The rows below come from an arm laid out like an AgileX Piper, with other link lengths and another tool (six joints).
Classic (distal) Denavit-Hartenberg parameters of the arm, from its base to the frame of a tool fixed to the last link. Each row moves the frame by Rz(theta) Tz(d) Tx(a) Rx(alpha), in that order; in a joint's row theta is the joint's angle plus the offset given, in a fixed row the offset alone. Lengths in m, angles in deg.
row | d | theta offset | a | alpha
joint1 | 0.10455 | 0 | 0 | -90
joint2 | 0 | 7.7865 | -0.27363 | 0
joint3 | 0 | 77.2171 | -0.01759 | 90
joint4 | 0.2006 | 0 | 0 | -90
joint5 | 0 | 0 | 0 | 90
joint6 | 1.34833 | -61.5 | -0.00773 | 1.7
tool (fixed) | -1.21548 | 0 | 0 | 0
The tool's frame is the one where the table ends.
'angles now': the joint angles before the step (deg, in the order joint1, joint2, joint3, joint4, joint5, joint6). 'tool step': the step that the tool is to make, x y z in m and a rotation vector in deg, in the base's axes. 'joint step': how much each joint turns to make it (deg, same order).
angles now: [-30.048, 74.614, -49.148, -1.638, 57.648, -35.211]
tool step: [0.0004, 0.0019, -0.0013, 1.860, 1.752, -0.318]
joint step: [0.006, 1.266, -0.518, 0.797, 1.700, 0.006]
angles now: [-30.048, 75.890, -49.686, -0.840, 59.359, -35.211]
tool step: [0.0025, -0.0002, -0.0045, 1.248, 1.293, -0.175]
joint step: [-0.003, 1.729, -0.002, 0.468, 0.017, -0.004]
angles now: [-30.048, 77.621, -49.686, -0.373, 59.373, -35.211]
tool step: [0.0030, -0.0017, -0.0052, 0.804, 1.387, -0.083]
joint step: [-0.001, 1.983, -0.068, -0.011, -0.311, 0.089]
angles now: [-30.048, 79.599, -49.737, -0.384, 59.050, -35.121]
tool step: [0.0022, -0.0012, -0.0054, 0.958, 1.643, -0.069]
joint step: [0.005, 1.988, -0.013, 0.000, -0.073, 0.075]
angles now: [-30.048, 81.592, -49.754, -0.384, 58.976, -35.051]
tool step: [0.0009, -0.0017, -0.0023, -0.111, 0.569, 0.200]
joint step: [-0.007, 0.774, -0.003, -0.430, -0.335, -0.007]
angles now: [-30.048, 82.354, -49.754, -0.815, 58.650, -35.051]
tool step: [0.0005, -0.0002, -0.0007, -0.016, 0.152, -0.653]
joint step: [-0.009, 0.235, -0.002, -0.155, -0.099, 0.719]
